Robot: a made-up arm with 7 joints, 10 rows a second.
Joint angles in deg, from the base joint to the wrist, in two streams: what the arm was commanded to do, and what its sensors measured. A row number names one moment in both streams.
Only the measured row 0 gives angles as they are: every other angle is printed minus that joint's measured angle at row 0.
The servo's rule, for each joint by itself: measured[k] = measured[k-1] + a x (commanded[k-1-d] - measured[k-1]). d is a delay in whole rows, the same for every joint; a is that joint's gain. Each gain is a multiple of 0.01, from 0.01 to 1. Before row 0 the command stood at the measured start. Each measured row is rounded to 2 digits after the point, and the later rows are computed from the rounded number. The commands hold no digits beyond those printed.
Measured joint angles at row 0:
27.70 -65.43 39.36 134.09 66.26 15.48 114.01
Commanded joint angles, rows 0 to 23:
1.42 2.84 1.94 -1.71 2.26 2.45 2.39
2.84 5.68 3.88 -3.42 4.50 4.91 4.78
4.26 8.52 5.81 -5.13 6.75 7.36 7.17
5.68 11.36 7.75 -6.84 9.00 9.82 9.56
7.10 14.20 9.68 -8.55 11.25 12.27 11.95
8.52 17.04 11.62 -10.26 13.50 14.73 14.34
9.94 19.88 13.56 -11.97 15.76 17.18 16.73
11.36 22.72 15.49 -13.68 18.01 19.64 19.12
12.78 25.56 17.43 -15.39 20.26 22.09 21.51
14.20 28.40 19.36 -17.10 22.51 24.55 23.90
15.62 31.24 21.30 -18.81 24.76 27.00 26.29
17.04 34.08 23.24 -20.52 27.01 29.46 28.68
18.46 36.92 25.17 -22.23 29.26 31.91 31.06
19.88 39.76 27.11 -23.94 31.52 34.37 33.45
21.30 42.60 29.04 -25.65 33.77 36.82 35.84
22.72 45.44 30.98 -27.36 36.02 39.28 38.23
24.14 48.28 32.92 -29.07 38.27 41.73 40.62
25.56 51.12 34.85 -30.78 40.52 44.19 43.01
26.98 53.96 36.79 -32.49 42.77 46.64 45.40
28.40 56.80 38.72 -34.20 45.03 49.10 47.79
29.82 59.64 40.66 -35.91 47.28 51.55 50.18
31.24 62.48 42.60 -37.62 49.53 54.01 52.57
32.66 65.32 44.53 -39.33 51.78 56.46 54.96
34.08 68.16 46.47 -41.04 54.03 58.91 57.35
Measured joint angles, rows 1 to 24:
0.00 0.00 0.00 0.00 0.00 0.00 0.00
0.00 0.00 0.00 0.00 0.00 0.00 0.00
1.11 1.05 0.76 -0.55 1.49 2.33 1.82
2.46 2.76 1.98 -1.47 3.48 4.78 4.07
3.86 4.89 3.47 -2.64 5.64 7.23 6.43
5.28 7.28 5.14 -3.98 7.86 9.69 8.81
6.70 9.84 6.91 -5.44 10.10 12.14 11.20
8.12 12.50 8.75 -6.98 12.34 14.60 13.59
9.54 15.23 10.63 -8.58 14.60 17.05 15.98
10.96 18.00 12.53 -10.21 16.85 19.51 18.37
12.38 20.80 14.44 -11.87 19.10 21.96 20.76
13.80 23.61 16.36 -13.54 21.35 24.42 23.15
15.22 26.43 18.29 -15.23 23.60 26.87 25.54
16.64 29.26 20.22 -16.92 25.85 29.33 27.93
18.06 32.09 22.15 -18.62 28.10 31.78 30.31
19.48 34.93 24.08 -20.32 30.36 34.24 32.70
20.90 37.77 26.01 -22.03 32.61 36.69 35.09
22.32 40.61 27.95 -23.74 34.86 39.15 37.48
23.74 43.45 29.89 -25.45 37.11 41.60 39.87
25.16 46.29 31.82 -27.16 39.36 44.06 42.26
26.58 49.13 33.76 -28.87 41.61 46.51 44.65
28.00 51.97 35.69 -30.58 43.87 48.97 47.04
29.42 54.81 37.63 -32.29 46.12 51.42 49.43
30.84 57.65 39.57 -34.00 48.37 53.88 51.82
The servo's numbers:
d 2
a 0.78 0.37 0.39 0.32 0.66 0.95 0.76

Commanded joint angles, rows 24 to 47:
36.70 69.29 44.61 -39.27 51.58 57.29 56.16
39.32 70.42 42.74 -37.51 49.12 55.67 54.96
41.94 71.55 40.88 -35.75 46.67 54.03 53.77
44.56 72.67 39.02 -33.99 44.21 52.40 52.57
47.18 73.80 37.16 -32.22 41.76 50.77 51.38
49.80 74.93 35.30 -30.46 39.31 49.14 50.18
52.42 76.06 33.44 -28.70 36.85 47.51 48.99
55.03 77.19 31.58 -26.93 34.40 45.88 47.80
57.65 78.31 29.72 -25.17 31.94 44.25 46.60
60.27 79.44 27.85 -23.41 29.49 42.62 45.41
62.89 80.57 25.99 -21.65 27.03 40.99 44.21
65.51 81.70 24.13 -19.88 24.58 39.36 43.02
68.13 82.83 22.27 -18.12 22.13 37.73 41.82
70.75 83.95 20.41 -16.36 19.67 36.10 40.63
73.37 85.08 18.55 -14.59 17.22 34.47 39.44
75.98 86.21 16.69 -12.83 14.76 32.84 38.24
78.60 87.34 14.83 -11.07 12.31 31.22 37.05
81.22 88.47 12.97 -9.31 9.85 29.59 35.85
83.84 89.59 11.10 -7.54 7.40 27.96 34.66
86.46 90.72 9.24 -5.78 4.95 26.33 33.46
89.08 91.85 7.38 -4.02 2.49 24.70 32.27
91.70 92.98 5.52 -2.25 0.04 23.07 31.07
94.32 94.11 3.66 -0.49 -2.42 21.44 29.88
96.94 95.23 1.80 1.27 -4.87 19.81 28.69
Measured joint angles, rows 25 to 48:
32.26 60.49 41.50 -35.71 50.62 56.33 54.21
33.68 63.33 43.44 -37.42 52.87 58.78 56.60
36.04 65.54 43.90 -38.01 52.02 57.36 56.27
38.60 67.35 43.45 -37.85 50.11 55.75 55.27
41.21 68.90 42.45 -37.18 47.84 54.12 54.13
43.82 70.29 41.11 -36.16 45.44 52.49 52.94
46.44 71.59 39.57 -34.90 43.01 50.86 51.75
49.06 72.83 37.90 -33.48 40.57 49.23 50.56
51.68 74.03 36.16 -31.95 38.11 47.60 49.37
54.29 75.20 34.37 -30.34 35.66 45.97 48.18
56.91 76.35 32.56 -28.69 33.20 44.34 46.98
59.53 77.49 30.72 -27.00 30.75 42.71 45.79
62.15 78.63 28.88 -25.29 28.29 41.08 44.59
64.77 79.77 27.03 -23.56 25.84 39.45 43.40
67.39 80.90 25.17 -21.82 23.39 37.82 42.20
70.01 82.03 23.31 -20.07 20.93 36.19 41.01
72.63 83.16 21.45 -18.32 18.48 34.56 39.82
75.24 84.29 19.59 -16.56 16.02 32.93 38.62
77.86 85.42 17.73 -14.80 13.57 31.31 37.43
80.48 86.55 15.87 -13.04 11.11 29.68 36.23
83.10 87.67 14.01 -11.28 8.66 28.05 35.04
85.72 88.80 12.15 -9.52 6.21 26.42 33.84
88.34 89.93 10.29 -7.76 3.75 24.79 32.65
90.96 91.06 8.43 -6.00 1.30 23.16 31.45

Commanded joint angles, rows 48 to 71:
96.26 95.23 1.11 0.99 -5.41 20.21 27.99
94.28 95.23 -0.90 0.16 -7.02 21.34 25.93
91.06 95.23 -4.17 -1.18 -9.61 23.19 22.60
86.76 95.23 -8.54 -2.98 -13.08 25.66 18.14
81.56 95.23 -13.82 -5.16 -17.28 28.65 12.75
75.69 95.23 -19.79 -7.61 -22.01 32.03 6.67
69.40 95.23 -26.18 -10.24 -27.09 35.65 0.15
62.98 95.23 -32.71 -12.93 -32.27 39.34 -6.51
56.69 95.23 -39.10 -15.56 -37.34 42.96 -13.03
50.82 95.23 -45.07 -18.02 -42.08 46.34 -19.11
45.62 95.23 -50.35 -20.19 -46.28 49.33 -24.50
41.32 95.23 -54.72 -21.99 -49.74 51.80 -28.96
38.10 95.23 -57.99 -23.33 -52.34 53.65 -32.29
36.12 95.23 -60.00 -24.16 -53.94 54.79 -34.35
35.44 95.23 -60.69 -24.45 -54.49 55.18 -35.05
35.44 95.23 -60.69 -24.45 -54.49 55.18 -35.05
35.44 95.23 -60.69 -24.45 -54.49 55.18 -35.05
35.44 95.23 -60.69 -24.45 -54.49 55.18 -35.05
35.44 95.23 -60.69 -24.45 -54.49 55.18 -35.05
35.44 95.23 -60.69 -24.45 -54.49 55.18 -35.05
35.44 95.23 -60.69 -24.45 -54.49 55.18 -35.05
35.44 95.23 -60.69 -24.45 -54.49 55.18 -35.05
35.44 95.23 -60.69 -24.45 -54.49 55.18 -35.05
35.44 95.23 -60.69 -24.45 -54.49 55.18 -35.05
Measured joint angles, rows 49 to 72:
93.58 92.19 6.57 -4.24 -1.16 21.53 30.26
96.20 93.31 4.71 -2.48 -3.61 19.90 29.07
96.25 94.02 3.31 -1.37 -4.80 20.19 28.25
94.71 94.47 1.67 -0.88 -6.27 21.28 26.49
91.86 94.75 -0.61 -0.98 -8.47 23.09 23.53
87.88 94.93 -3.70 -1.62 -11.51 25.53 19.43
82.95 95.04 -7.65 -2.75 -15.32 28.49 14.35
77.29 95.11 -12.38 -4.31 -19.74 31.85 8.51
71.14 95.15 -17.76 -6.21 -24.59 35.46 2.16
64.78 95.18 -23.59 -8.36 -29.66 39.15 -4.43
58.47 95.20 -29.64 -10.66 -34.73 42.77 -10.97
52.50 95.21 -35.66 -13.02 -39.58 46.16 -17.16
47.13 95.22 -41.39 -15.31 -44.00 49.17 -22.74
42.60 95.22 -46.59 -17.45 -47.79 51.67 -27.47
39.09 95.22 -51.04 -19.33 -50.79 53.55 -31.13
36.77 95.22 -54.53 -20.88 -52.87 54.73 -33.58
35.73 95.22 -56.93 -22.02 -53.94 55.16 -34.70
35.50 95.22 -58.40 -22.80 -54.30 55.18 -34.97
35.45 95.22 -59.29 -23.33 -54.43 55.18 -35.03
35.44 95.22 -59.84 -23.69 -54.47 55.18 -35.05
35.44 95.22 -60.17 -23.93 -54.48 55.18 -35.05
35.44 95.22 -60.37 -24.10 -54.49 55.18 -35.05
35.44 95.22 -60.49 -24.21 -54.49 55.18 -35.05
35.44 95.22 -60.57 -24.29 -54.49 55.18 -35.05

